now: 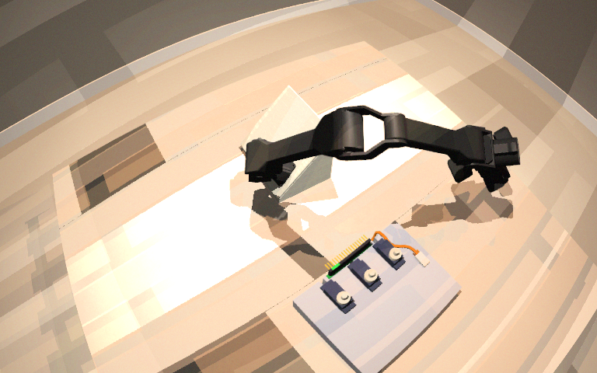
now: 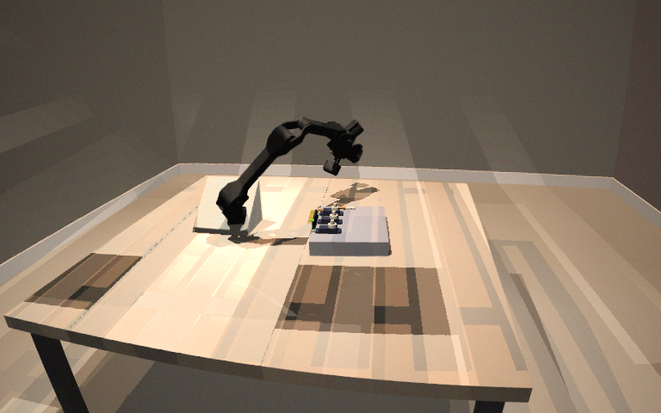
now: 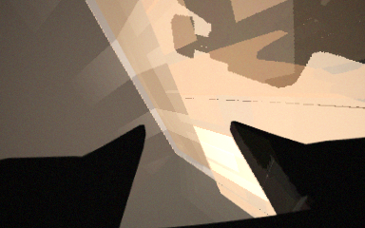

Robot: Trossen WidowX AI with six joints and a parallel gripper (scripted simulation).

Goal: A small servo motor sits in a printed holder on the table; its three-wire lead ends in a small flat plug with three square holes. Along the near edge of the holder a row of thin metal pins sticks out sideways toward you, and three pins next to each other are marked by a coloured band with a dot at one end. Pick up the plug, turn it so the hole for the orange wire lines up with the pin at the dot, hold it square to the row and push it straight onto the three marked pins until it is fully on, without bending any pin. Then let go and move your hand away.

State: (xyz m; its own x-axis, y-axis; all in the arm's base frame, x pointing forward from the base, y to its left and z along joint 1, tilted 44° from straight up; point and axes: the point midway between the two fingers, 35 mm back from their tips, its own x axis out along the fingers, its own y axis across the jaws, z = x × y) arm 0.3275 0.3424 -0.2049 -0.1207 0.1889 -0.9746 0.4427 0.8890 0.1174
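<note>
Right now the printed holder is 420 mm to the right of my gripper tip, 120 mm below it and 120 mm ahead of it.
</note>
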